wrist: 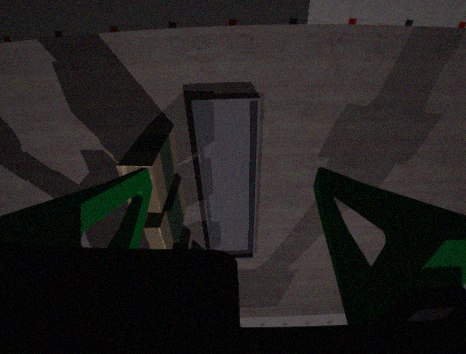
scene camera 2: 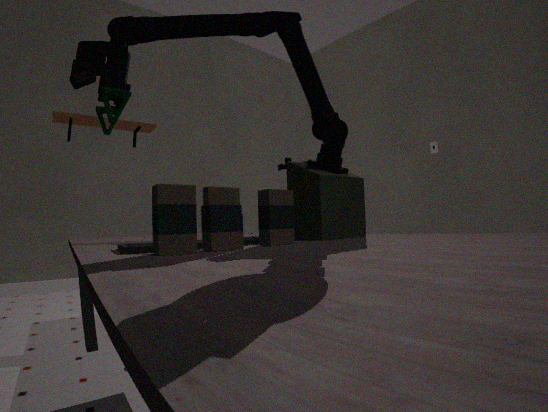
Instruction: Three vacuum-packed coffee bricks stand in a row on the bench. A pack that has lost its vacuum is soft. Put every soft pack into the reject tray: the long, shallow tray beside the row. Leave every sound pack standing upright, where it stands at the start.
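Places are measured from the arm's base along level axes (x left, y ahead, z down), in metres.
Where they show: gripper, fingertip midpoint: (wrist: pixel 232 177) (scene camera 2: pixel 109 129); arm's base at its link origin: (scene camera 2: pixel 327 169).
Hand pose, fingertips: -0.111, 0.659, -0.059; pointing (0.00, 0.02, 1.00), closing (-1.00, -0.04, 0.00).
Things, the pixels of their top centre, and the offset from my fingertips, as dx, dy, dz. Level surfaces: height alone.
- left pack at its top centre: (wrist: pixel 140 190) (scene camera 2: pixel 173 185) +0.134, -0.117, +0.146
- middle pack at its top centre: (wrist: pixel 156 244) (scene camera 2: pixel 221 187) +0.137, -0.232, +0.146
- bench at its surface level: dz +0.286
Three tan coffee packs with dark teal bands stand upright in a row: the left pack (scene camera 2: pixel 174 219) (wrist: pixel 156 185), the middle pack (scene camera 2: pixel 222 219) (wrist: pixel 156 237) and the right pack (scene camera 2: pixel 276 217). The middle pack's outline looks slightly uneven at its band; the other two look straighter in the scene view. The right pack is not clearly seen in the wrist view. The long, shallow reject tray (scene camera 2: pixel 135 248) (wrist: pixel 232 175) lies beside the row, with shadows on its floor and no pack in it. My gripper (scene camera 2: pixel 107 131) (wrist: pixel 232 177) is open and empty, high above the packs and tray.
The arm's green base block (scene camera 2: pixel 330 207) stands behind the right pack. The bench edge (scene camera 2: pixel 107 317) runs down the left side of the scene view. An orange wall shelf (scene camera 2: pixel 85 120) shows behind the gripper. Arm shadows lie across the bench (scene camera 2: pixel 425 310).
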